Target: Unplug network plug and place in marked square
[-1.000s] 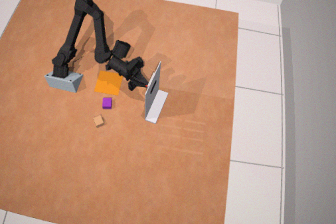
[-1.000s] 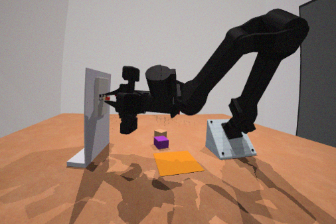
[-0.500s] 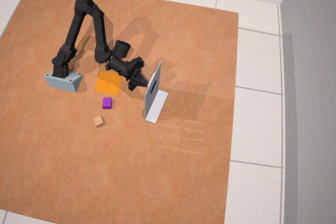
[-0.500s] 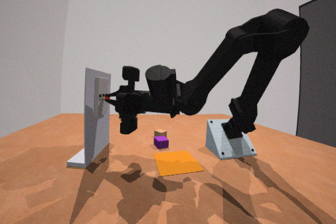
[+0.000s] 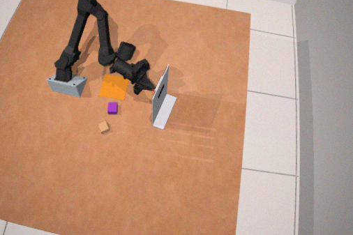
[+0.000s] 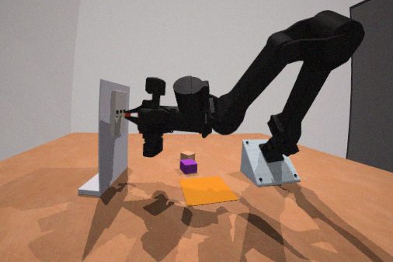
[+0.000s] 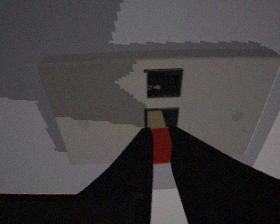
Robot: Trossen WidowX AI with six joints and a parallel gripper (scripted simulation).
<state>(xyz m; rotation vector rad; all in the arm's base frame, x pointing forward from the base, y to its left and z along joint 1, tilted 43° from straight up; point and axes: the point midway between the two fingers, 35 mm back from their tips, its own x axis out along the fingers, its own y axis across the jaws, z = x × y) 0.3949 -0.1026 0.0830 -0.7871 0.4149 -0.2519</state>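
Now: gripper tip 21 cm past the orange marked square, 8 cm to the right of it and 18 cm above it. From my gripper tip the other things lie so: network plug (right at my gripper tip); upright grey panel (3 cm ahead, 1 cm to the right, 6 cm below).
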